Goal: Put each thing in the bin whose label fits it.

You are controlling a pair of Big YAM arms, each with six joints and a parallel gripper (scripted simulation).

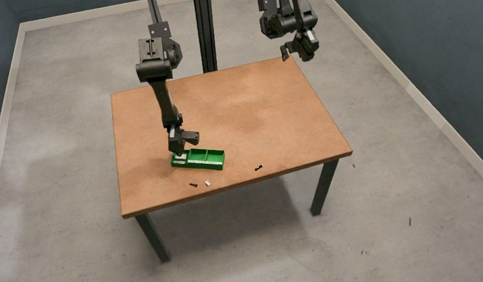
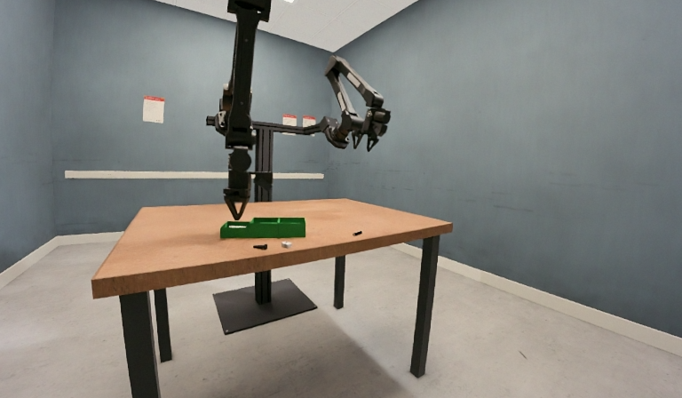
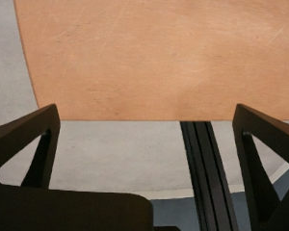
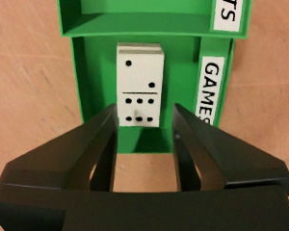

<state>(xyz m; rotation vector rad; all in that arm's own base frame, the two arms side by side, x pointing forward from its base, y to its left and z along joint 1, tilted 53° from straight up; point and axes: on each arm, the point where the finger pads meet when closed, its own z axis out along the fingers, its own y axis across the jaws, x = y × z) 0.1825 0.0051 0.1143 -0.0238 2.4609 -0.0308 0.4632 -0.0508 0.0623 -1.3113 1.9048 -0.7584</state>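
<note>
The black bolt is 17 cm ahead of my right hand, 5 cm below it and 1 cm to the left of it. Round my right hand: green two-compartment bin: 7 cm to the left, 5 cm ahead, 3 cm below.
</note>
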